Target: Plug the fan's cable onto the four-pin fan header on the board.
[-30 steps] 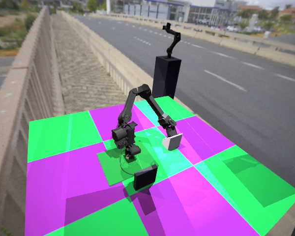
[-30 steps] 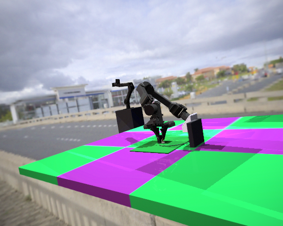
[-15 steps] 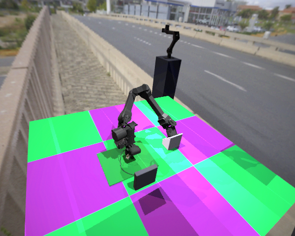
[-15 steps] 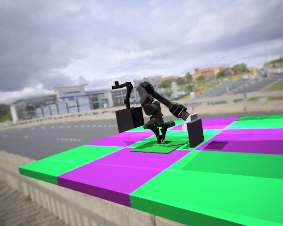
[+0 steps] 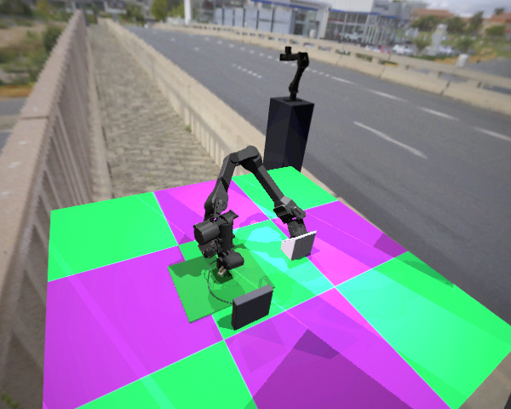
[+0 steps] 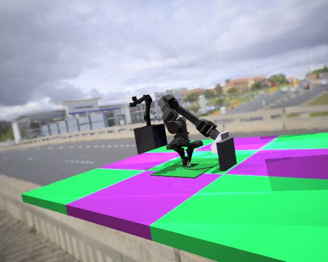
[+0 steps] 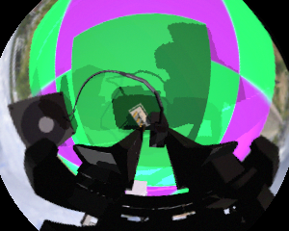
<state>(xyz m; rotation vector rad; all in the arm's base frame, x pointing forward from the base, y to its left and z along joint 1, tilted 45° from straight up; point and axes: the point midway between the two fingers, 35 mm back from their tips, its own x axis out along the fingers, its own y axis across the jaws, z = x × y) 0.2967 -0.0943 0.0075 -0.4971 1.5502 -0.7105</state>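
The dark plug is 10 mm to the right of my gripper tip and 10 mm above it. Round my gripper tip: dark green board 30 mm to the left, 30 mm below, 30 mm ahead; then dark fan 210 mm to the left, 40 mm ahead, 40 mm above.
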